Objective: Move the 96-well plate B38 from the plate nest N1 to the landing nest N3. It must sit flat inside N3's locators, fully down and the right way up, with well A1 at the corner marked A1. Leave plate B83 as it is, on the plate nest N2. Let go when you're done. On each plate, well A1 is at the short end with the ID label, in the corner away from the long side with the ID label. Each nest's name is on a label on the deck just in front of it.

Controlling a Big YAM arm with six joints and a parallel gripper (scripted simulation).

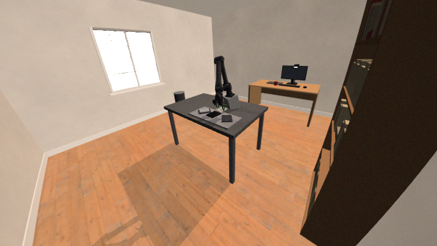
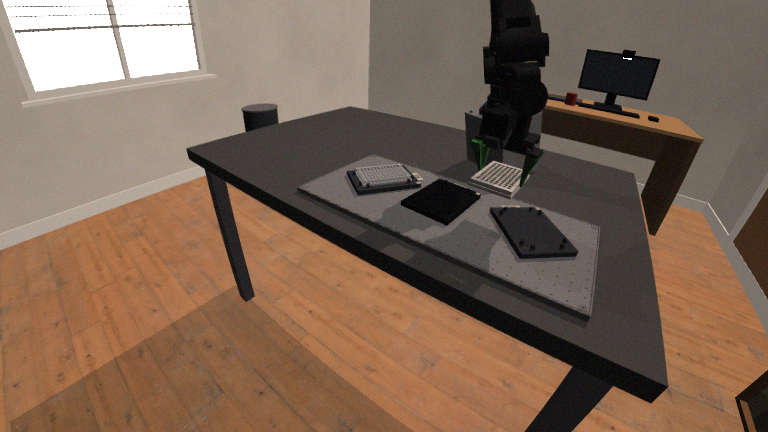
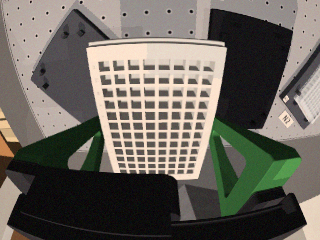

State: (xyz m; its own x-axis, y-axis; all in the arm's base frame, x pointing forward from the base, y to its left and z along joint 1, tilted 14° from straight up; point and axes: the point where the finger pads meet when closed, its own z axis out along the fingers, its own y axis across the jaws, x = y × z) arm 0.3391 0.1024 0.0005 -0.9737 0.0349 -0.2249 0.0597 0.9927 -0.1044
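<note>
The flat black landing nest is 12 cm to the right of my hand and 10 cm below it. The rest, counted from my hand: N1 label (10 cm below, 8 cm behind, 2 cm to the left).
</note>
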